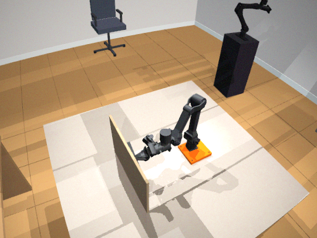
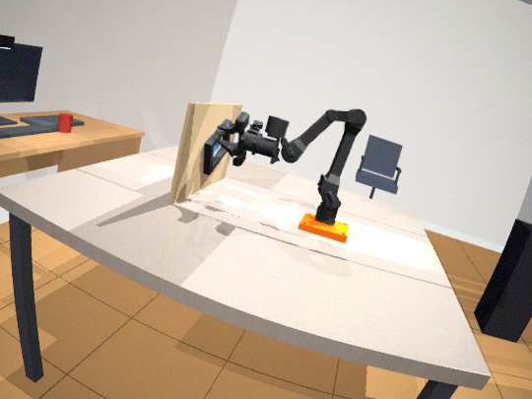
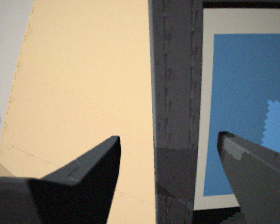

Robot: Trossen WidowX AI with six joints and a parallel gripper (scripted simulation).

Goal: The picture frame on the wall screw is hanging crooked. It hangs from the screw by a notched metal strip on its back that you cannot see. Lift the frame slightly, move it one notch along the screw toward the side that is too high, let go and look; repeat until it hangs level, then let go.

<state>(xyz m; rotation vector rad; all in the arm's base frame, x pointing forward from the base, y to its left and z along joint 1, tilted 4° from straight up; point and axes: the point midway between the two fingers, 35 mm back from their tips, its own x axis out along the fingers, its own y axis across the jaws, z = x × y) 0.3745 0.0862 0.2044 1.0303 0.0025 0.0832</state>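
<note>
The picture frame lies 10 mm ahead of my gripper tip, 30 mm to the right of it and 50 mm below it. From my gripper tip the other things lie so: wall board 20 mm ahead, 20 mm to the right, 60 mm below.
</note>
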